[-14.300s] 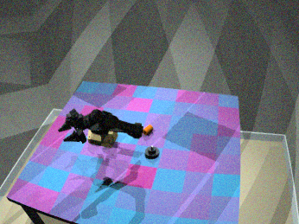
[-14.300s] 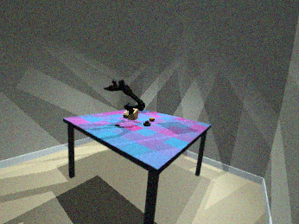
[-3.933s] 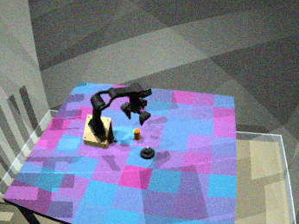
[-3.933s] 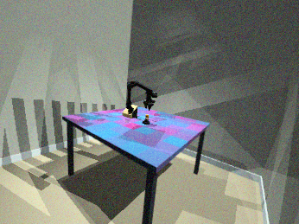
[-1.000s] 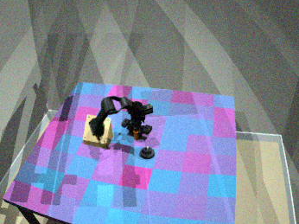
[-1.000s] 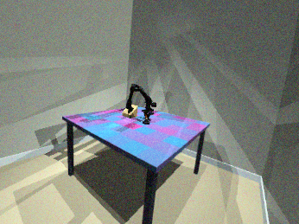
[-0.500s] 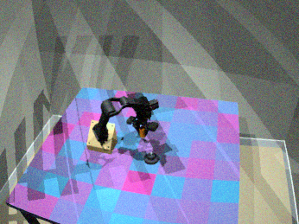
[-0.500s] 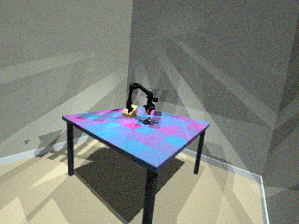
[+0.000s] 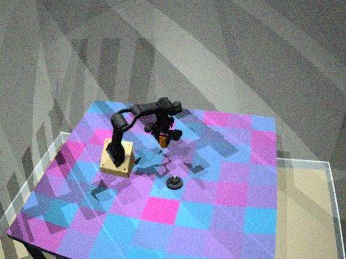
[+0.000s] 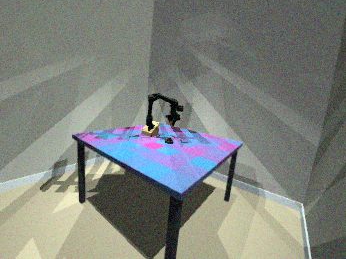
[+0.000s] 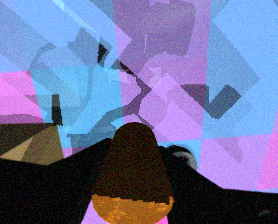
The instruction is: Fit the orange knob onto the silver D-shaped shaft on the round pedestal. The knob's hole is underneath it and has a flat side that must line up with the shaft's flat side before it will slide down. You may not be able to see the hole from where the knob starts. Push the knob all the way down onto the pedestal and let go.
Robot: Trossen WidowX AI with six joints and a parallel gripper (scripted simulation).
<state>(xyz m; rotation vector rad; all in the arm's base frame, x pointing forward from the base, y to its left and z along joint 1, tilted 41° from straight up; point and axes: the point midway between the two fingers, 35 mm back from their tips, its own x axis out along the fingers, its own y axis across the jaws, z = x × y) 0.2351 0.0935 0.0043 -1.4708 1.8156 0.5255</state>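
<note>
The orange knob is 30 mm above my gripper tip. From my gripper tip the other things lie so: round pedestal: 80 mm ahead, 140 mm to the right, 110 mm below.
</note>
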